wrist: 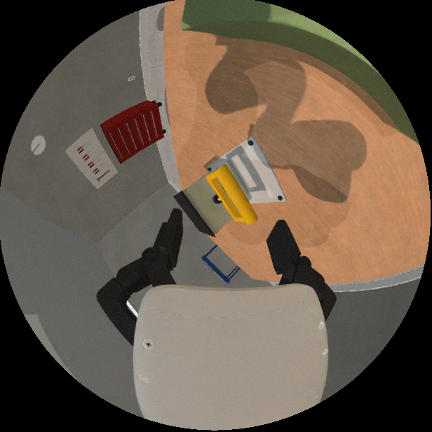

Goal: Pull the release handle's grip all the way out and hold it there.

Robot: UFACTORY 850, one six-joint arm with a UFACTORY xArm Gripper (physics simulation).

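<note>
The release handle's yellow grip (240, 206) is a frame-shaped bar near the middle of the wrist view. It stands at the face of a grey-green housing (200, 200) with a black edge, on a light metal base plate (272, 189) with dark bolts. A small black knob (217, 199) shows beside the grip. My gripper (229, 226) is open and empty. Its fingers are wide apart, below the grip in the view, and neither touches it. How far the grip is pulled out is hard to tell from this angle.
The wooden table top (370, 225) bears the handle unit. A green curved block (300, 30) lies along the upper right. Beyond the table edge are a red slatted cabinet (134, 131), a white tool board (87, 160) and a blue frame (216, 270). Arm shadows fall on the table.
</note>
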